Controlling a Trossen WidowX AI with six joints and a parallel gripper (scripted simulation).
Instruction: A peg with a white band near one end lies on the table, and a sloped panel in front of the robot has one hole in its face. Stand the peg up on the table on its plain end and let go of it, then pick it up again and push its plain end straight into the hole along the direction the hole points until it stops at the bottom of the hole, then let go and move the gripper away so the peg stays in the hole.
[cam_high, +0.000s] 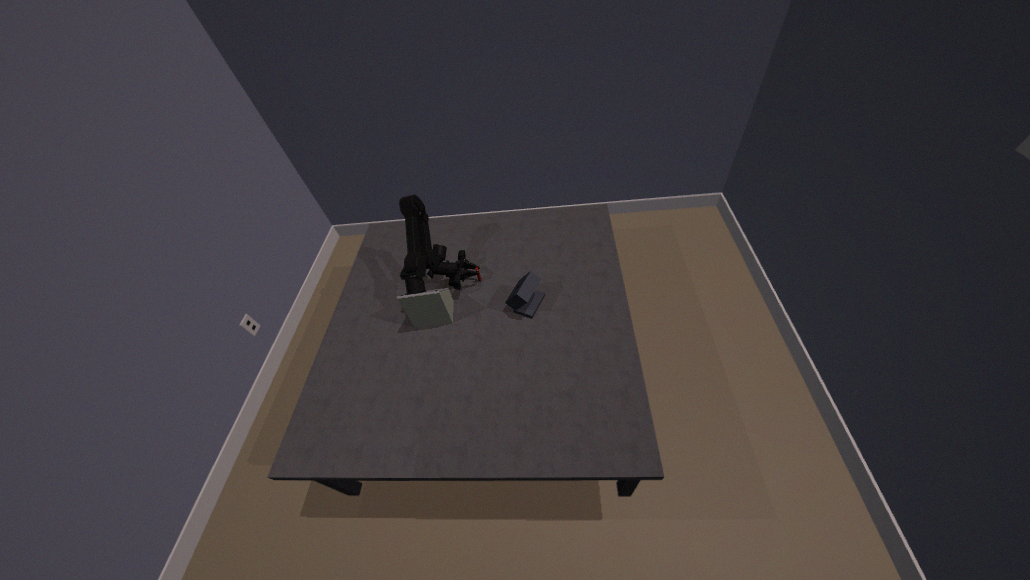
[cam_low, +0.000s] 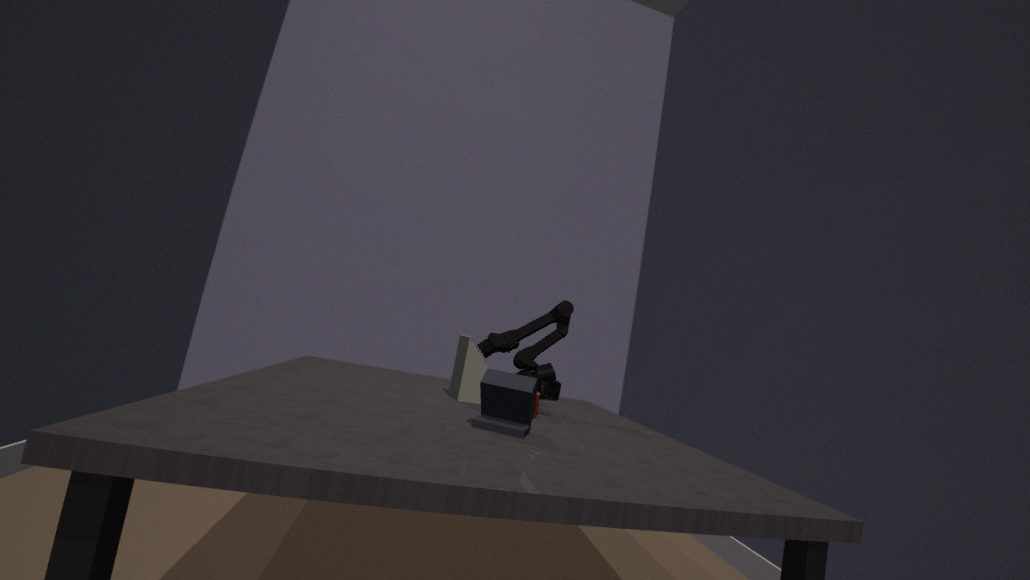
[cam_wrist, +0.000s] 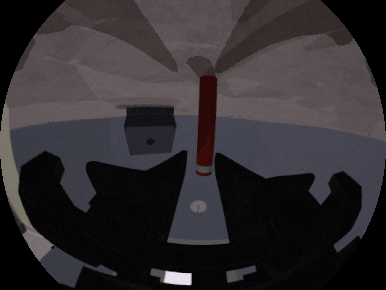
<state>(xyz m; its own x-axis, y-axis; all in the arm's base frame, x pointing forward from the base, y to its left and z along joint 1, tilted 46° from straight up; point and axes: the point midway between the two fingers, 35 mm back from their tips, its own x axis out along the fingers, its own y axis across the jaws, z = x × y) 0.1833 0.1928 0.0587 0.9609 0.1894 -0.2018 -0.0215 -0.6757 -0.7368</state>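
Right now the red peg is 10 mm behind my gripper tip and 10 mm below it. From my gripper tip the other things lie so: panel 200 mm ahead, 140 mm to the right, 10 mm above.
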